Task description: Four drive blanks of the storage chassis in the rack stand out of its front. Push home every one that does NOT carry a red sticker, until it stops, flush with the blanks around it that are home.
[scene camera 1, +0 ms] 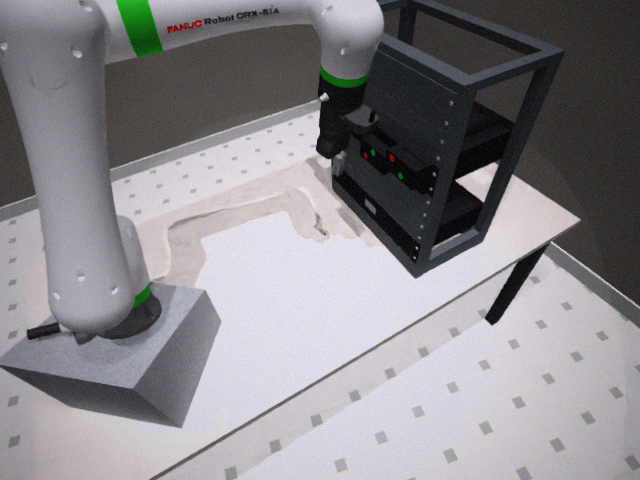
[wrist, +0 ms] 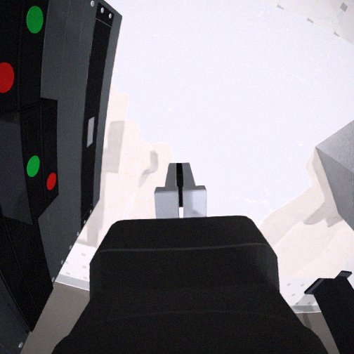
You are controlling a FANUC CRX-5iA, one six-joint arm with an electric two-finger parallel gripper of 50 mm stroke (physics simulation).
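The storage chassis [scene camera 1: 485,147] [wrist: 24,260] is a black unit in the rack [scene camera 1: 436,217] [wrist: 67,130]. Four black blanks stand out of its front in two pairs. In scene camera 1, from left, they are a red-stickered blank [scene camera 1: 365,155] [wrist: 51,181], a green-stickered blank [scene camera 1: 373,152] [wrist: 33,166], a second red-stickered blank [scene camera 1: 391,158] [wrist: 5,76] and a second green-stickered blank [scene camera 1: 400,175] [wrist: 34,19]. My gripper [scene camera 1: 338,166] [wrist: 179,176] is shut and empty, fingers down, in front of the rack's left part, apart from the blanks. The arm hides the chassis's left end in scene camera 1.
A black panel [scene camera 1: 392,227] [wrist: 94,75] with a pale label sits low in the rack. The rack stands on the pale table [scene camera 1: 310,310]. The arm's grey pedestal [scene camera 1: 180,351] [wrist: 340,165] is on the opposite side from the rack.
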